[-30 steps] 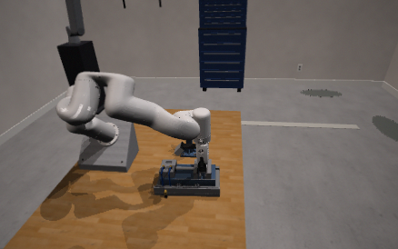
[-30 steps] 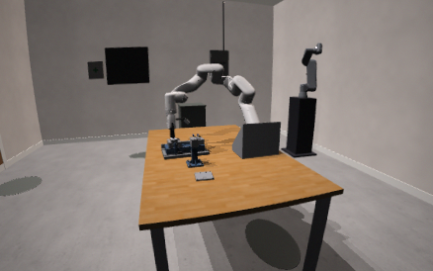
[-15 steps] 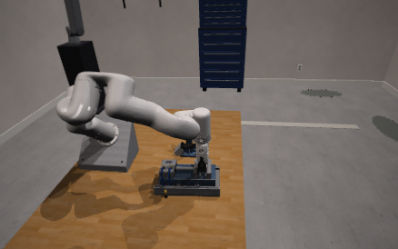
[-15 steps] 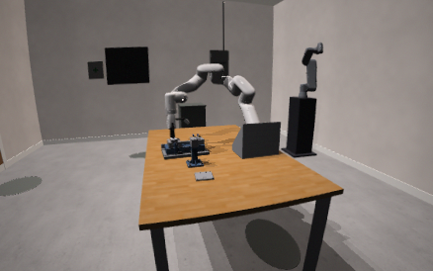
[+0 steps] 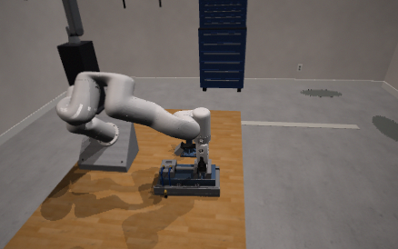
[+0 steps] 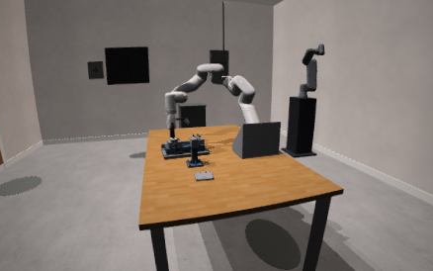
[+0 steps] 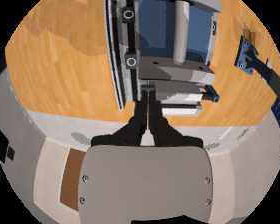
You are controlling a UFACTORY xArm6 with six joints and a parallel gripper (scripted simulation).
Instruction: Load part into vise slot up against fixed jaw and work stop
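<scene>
The part is 4 cm to the left of my hand and 2 cm below it. Round my hand: air cylinder 17 cm behind, 4 cm below, 2 cm to the left; air cylinder rod 9 cm behind, 4 cm below, 3 cm to the left.
</scene>
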